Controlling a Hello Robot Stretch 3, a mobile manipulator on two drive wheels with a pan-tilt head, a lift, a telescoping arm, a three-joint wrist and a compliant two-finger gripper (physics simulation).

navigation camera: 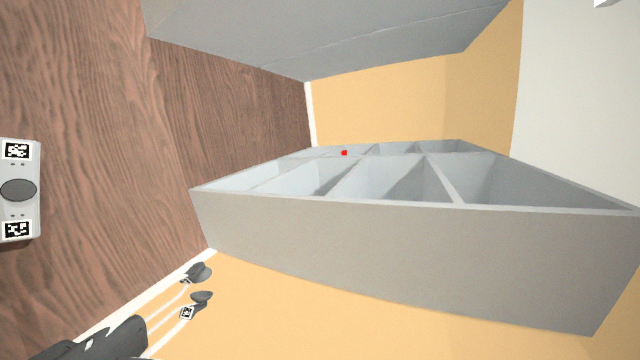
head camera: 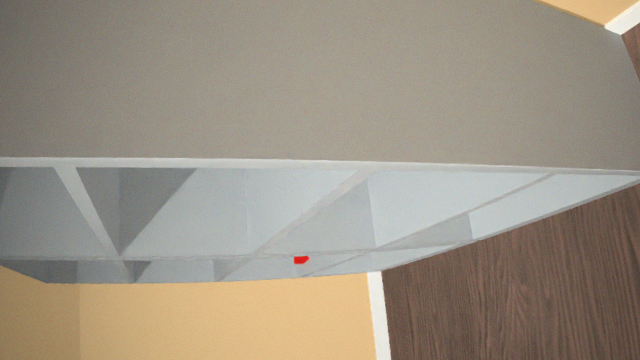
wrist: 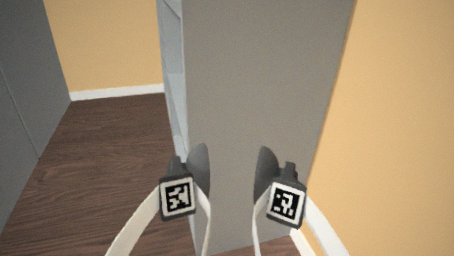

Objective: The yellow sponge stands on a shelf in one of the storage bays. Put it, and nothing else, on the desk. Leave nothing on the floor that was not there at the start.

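Seen in the pictures: gripper, fingertip midpoint: point(navigation camera: 208, 279) point(wrist: 232, 164); robot's base, origin of the base link: point(navigation camera: 19, 188).
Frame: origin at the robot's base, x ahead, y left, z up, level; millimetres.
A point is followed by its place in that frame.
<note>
The yellow sponge cannot be made out in any view, and the desk does not show. A shelf unit point(head camera: 300, 90) {y -131, x 696, z 1088 mm} point(navigation camera: 400, 250) {y -199, x 718, z 1256 mm} point(wrist: 265, 75) {y -235, x 730, z 815 mm} with a plain grey side panel and pale open compartments stands against the wall; its compartments are seen at a steep slant, so much of their inside is hidden. A small red thing point(head camera: 300, 259) {y 412, x 2215, z 574 mm} point(navigation camera: 344, 152) {y 415, x 2239, z 567 mm} shows in one of its farther compartments. My gripper point(navigation camera: 201, 284) {y -146, x 229, z 919 mm} point(wrist: 232, 164) {y -146, x 229, z 919 mm} is open, with a gap between the fingers and nothing in it. It points toward the shelf unit's side panel in the wrist view.
Another grey unit point(navigation camera: 310, 30) point(wrist: 25, 100) stands across the wooden floor point(head camera: 500, 300) {y 495, x 1378, z 0 mm} point(navigation camera: 100, 100) {y 412, x 219, z 0 mm} point(wrist: 100, 150) {y 752, x 1386, z 0 mm} from the shelf unit. Yellow walls point(head camera: 225, 320) {y 760, x 2367, z 943 mm} point(navigation camera: 390, 100) {y 1040, x 2274, z 1138 mm} point(wrist: 400, 125) {y -551, x 573, z 767 mm} with white baseboards border the area. Part of my base point(navigation camera: 30, 190) {y -1, x 28, z 176 mm} shows at the navigation view's left edge.
</note>
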